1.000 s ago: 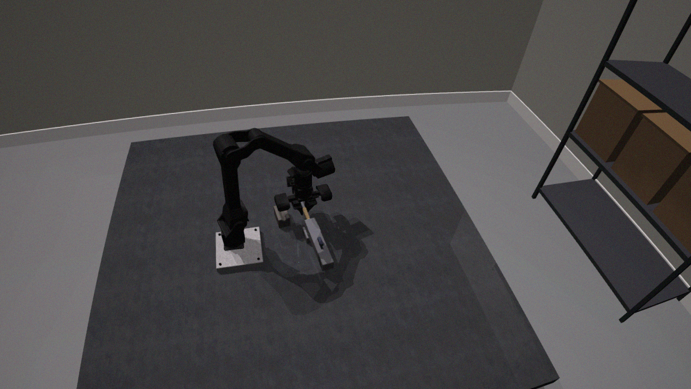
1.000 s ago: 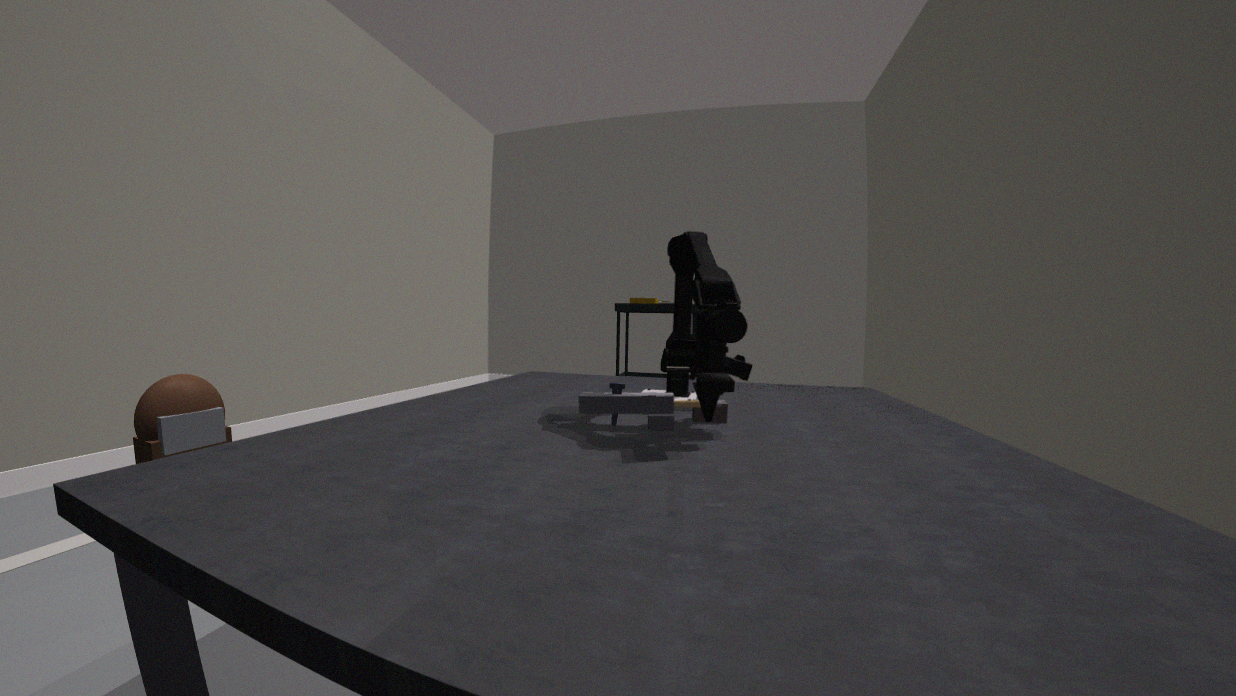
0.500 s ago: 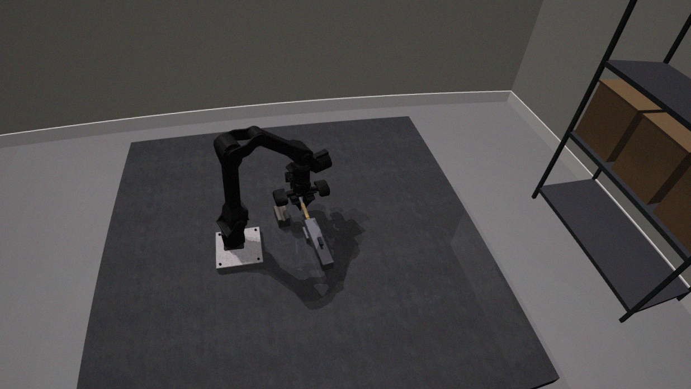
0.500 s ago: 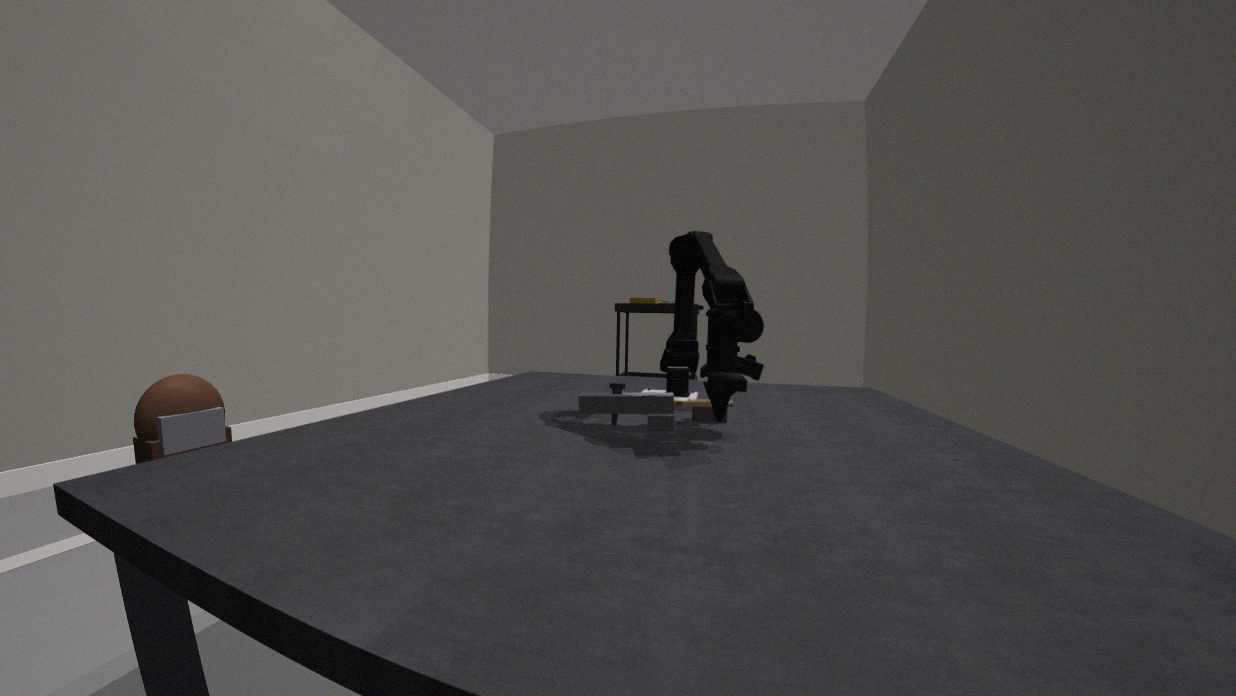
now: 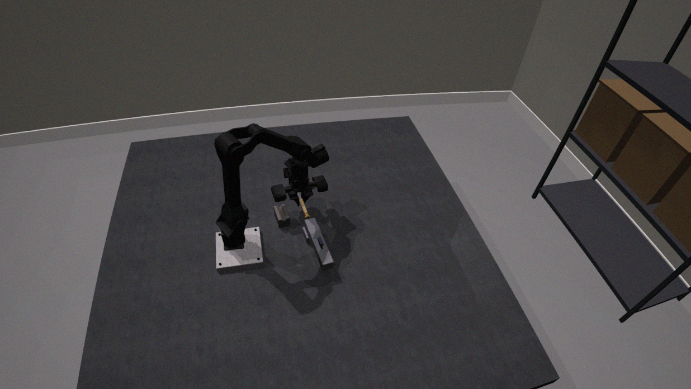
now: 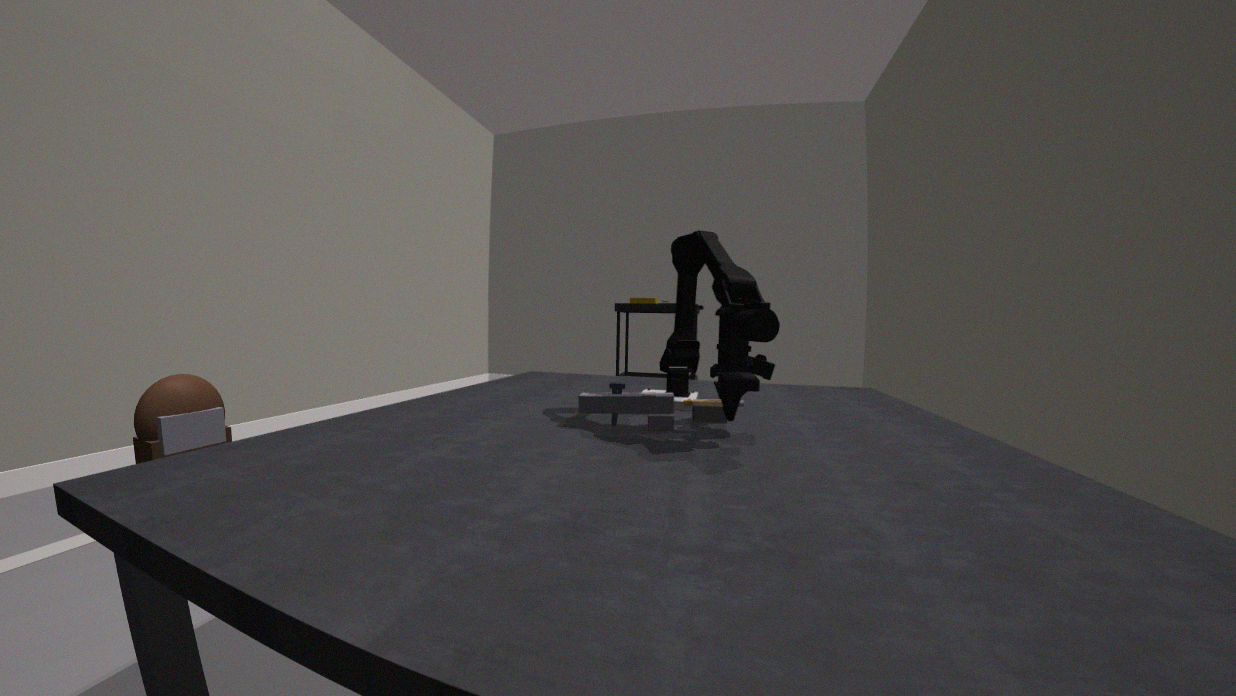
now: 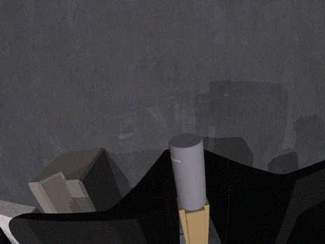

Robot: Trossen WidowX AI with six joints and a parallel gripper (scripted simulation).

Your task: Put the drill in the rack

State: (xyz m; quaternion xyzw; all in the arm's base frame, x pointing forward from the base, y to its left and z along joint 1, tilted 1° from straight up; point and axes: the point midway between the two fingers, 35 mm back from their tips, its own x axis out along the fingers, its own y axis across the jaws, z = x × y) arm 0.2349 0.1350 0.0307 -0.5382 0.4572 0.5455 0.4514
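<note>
Right now the drill is 10 mm ahead of my gripper tip, 40 mm to the right of it and 30 mm above it. Also, from my gripper tip: pale grey block: 30 mm ahead, 190 mm to the right, 20 mm above; then rack: 70 mm behind, 40 mm to the right; then dark bluish key: 40 mm ahead, 220 mm to the right, 30 mm above.
</note>
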